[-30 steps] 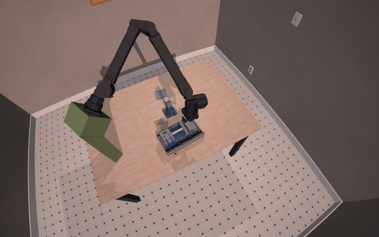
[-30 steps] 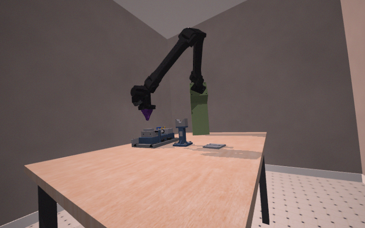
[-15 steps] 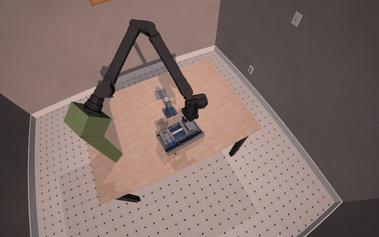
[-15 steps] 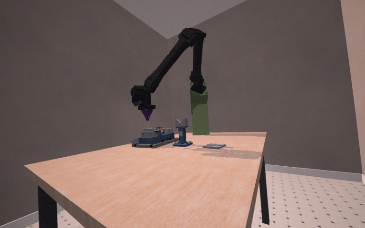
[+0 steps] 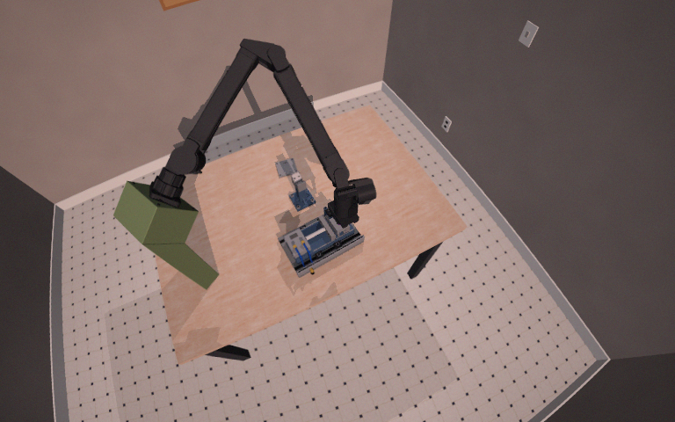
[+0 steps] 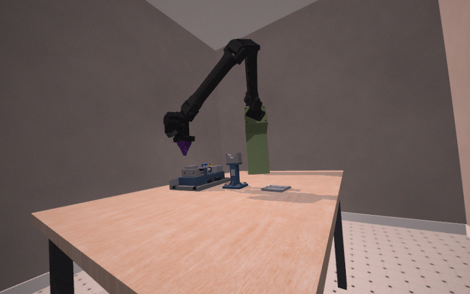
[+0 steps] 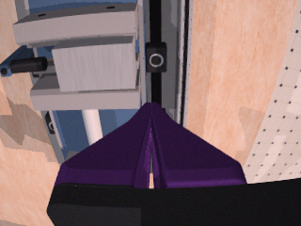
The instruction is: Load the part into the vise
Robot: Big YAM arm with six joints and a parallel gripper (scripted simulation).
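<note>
The part is 90 mm below my hand, 40 mm to the left of it and 20 mm behind it. From my hand the other things lie so: fixed jaw (100 mm below, 70 mm to the left); then work stop rod (90 mm to the left, 90 mm below, 50 mm behind); then moving jaw (100 mm below, 60 mm behind, 40 mm to the left).
</note>
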